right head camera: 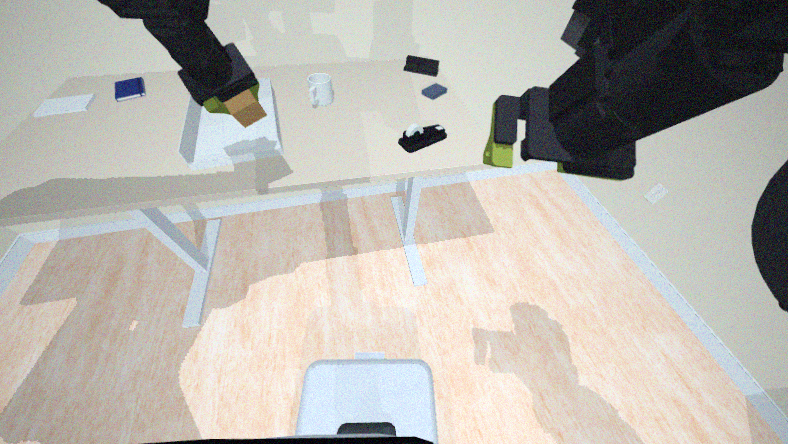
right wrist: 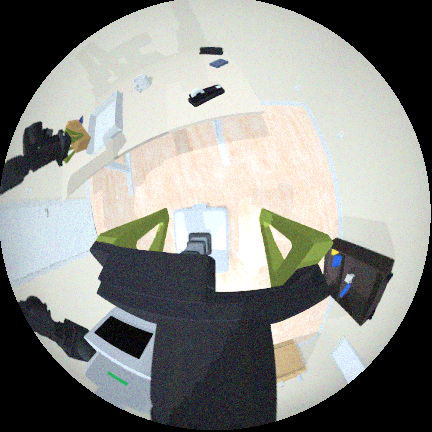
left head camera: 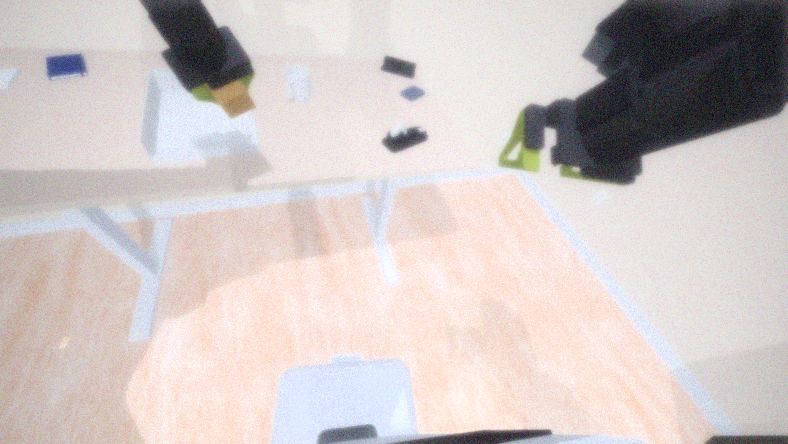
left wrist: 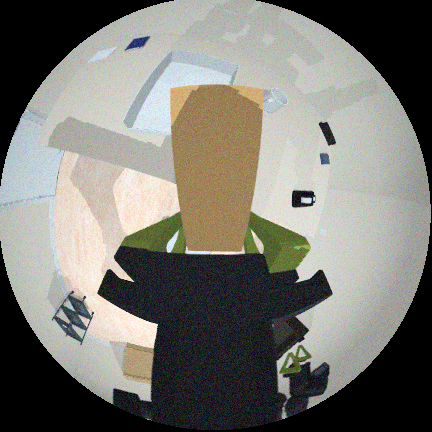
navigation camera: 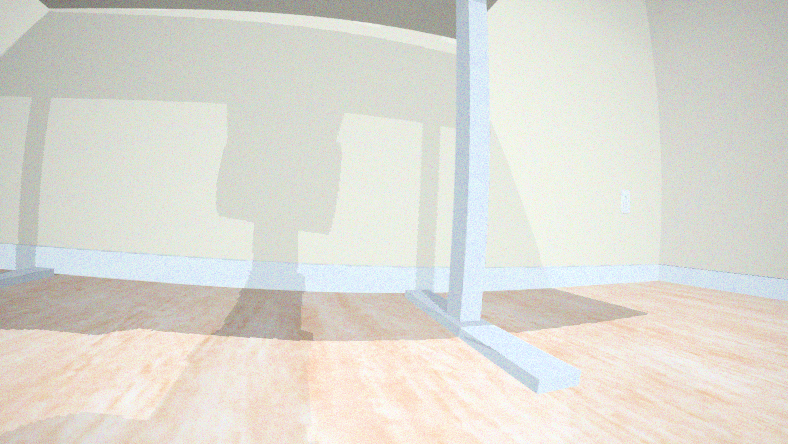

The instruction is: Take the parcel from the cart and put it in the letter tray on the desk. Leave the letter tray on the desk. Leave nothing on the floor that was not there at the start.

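Frame: origin at the left arm's base, x ahead, y left, z up, level; millimetres.
Seen in the pictures: left gripper, fingertip midpoint: (right head camera: 244,105) (right wrist: 80,140) (left head camera: 231,95) (left wrist: 214,212); right gripper, fingertip midpoint: (right head camera: 521,162) (right wrist: 213,212) (left head camera: 530,167) (left wrist: 295,348).
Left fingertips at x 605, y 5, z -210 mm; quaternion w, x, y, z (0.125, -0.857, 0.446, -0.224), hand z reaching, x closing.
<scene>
Pixels of each thing's top centre, then the offset from my left fingertips to it. "spot": a spot on its surface instead. Level surfaces: height alone.
- white letter tray at its top centre: (left wrist: 189,79) (left head camera: 199,97) (right head camera: 230,108) (right wrist: 99,117) dx +287, dy +203, dz -180 mm
- pale desk at its surface level: dz -250 mm
- white mug at a spot on its surface: (right head camera: 320,88) spot: dx +435, dy -54, dz -182 mm
- black tape dispenser at its top centre: (right head camera: 425,121) (left head camera: 409,122) (left wrist: 314,199) (right wrist: 204,85) dx +247, dy -406, dz -180 mm
- black block at its top centre: (right head camera: 422,59) (left head camera: 399,60) (left wrist: 330,132) (right wrist: 209,47) dx +744, dy -438, dz -196 mm
- small blue item at its top centre: (right head camera: 434,89) (left head camera: 413,91) (left wrist: 325,158) (right wrist: 218,61) dx +559, dy -478, dz -232 mm
- blue notebook at its top centre: (left head camera: 65,64) (right head camera: 128,87) dx +518, dy +688, dz -238 mm
- white flat item at its top centre: (right head camera: 64,103) dx +401, dy +848, dz -240 mm
My left gripper (left head camera: 224,94) (right head camera: 233,104) (left wrist: 214,212) is shut on the brown box-shaped parcel (left head camera: 238,99) (right head camera: 246,109) (left wrist: 217,165) (right wrist: 80,136). In both head camera views the parcel shows in front of the white letter tray (left head camera: 151,118) (right head camera: 190,132) (left wrist: 147,92) (right wrist: 120,112), held above the desk; its exact height is hard to tell. The tray stands on the pale desk (left head camera: 325,143) (right head camera: 341,143) (left wrist: 280,165) (right wrist: 160,110). My right gripper (right head camera: 526,159) (right wrist: 213,212) is open and empty, off the desk's right end in the head views. The cart (left wrist: 73,317) shows in the left wrist view at the lower left.
On the desk are a white mug (right head camera: 320,88), a black tape dispenser (right head camera: 422,137), a black block (right head camera: 421,65), a small blue item (right head camera: 434,91), a blue notebook (right head camera: 130,88) and a white flat item (right head camera: 64,104). A dark shelf (right wrist: 367,260) stands right in the right wrist view.
</scene>
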